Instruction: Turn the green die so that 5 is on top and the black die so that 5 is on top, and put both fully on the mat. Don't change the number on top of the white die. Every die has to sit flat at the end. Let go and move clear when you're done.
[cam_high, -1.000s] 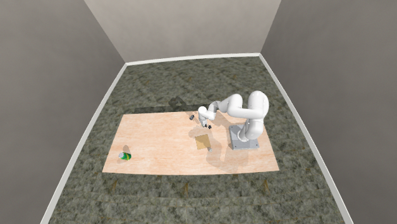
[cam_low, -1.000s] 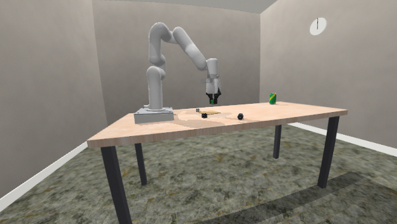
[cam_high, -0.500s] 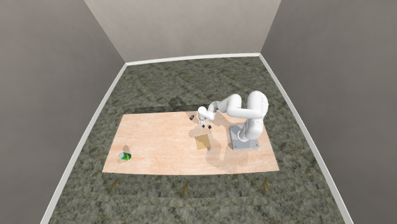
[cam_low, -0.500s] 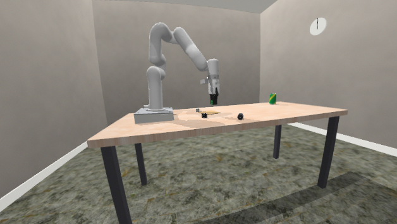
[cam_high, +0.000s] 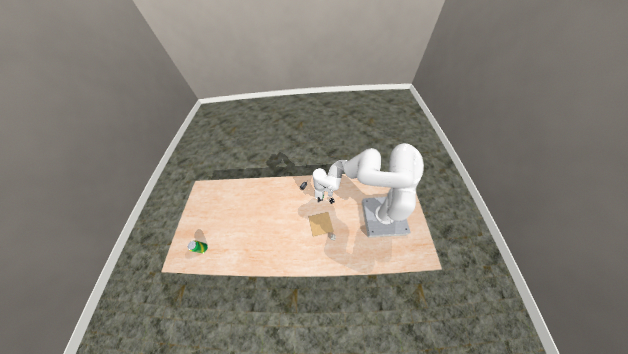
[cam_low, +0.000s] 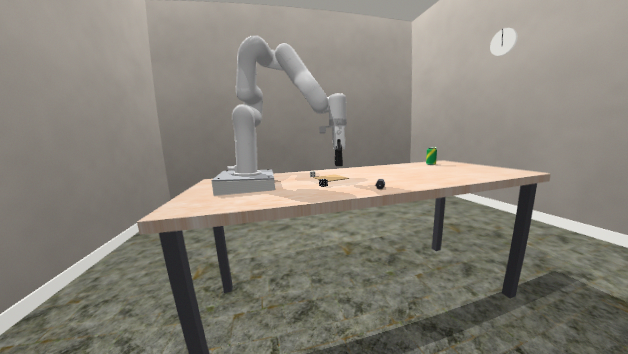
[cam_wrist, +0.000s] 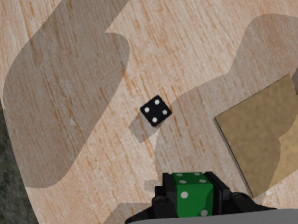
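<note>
The green die lies 10 mm below my hand. Also, from my hand: dark tool: 140 mm ahead, 130 mm to the right, 90 mm below; tan mat: 160 mm to the left, 100 mm below, 10 mm behind; black die: 90 mm below, 70 mm behind, 20 mm to the right.
</note>
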